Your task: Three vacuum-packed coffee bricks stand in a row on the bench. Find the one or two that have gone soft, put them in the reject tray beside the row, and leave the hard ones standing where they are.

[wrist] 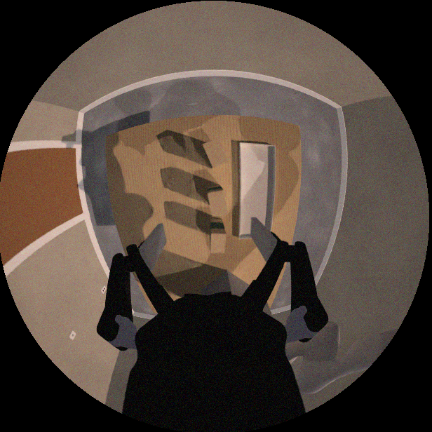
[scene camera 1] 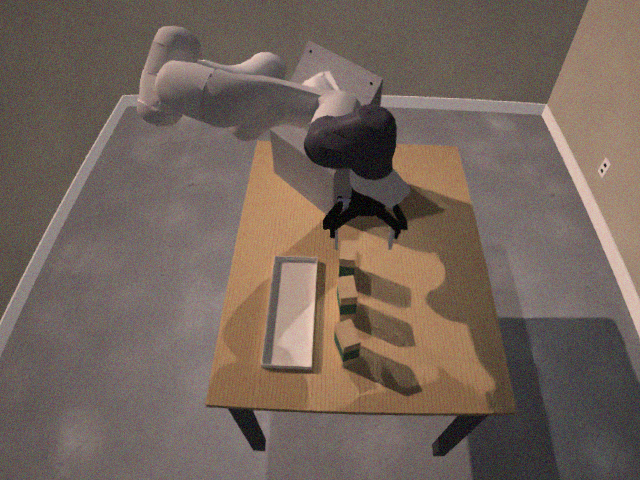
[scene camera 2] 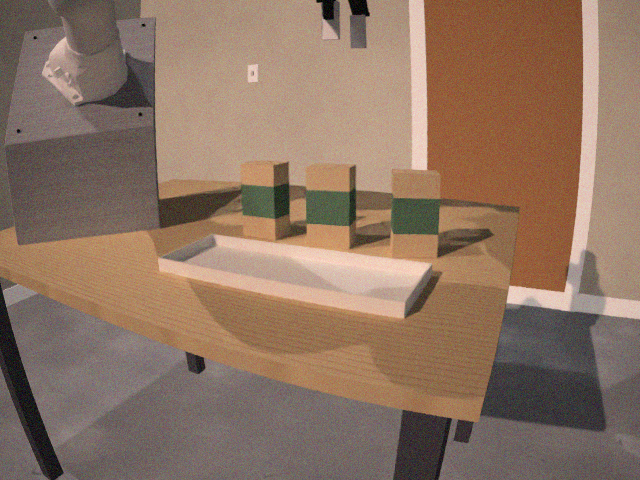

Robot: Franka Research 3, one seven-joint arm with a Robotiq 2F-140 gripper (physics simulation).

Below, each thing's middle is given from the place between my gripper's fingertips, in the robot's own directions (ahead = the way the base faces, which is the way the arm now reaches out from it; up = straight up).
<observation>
Right now the white reject tray [scene camera 2: 378,285] is 35 cm below my hand, 19 cm to the right of it and 8 cm behind it.
</observation>
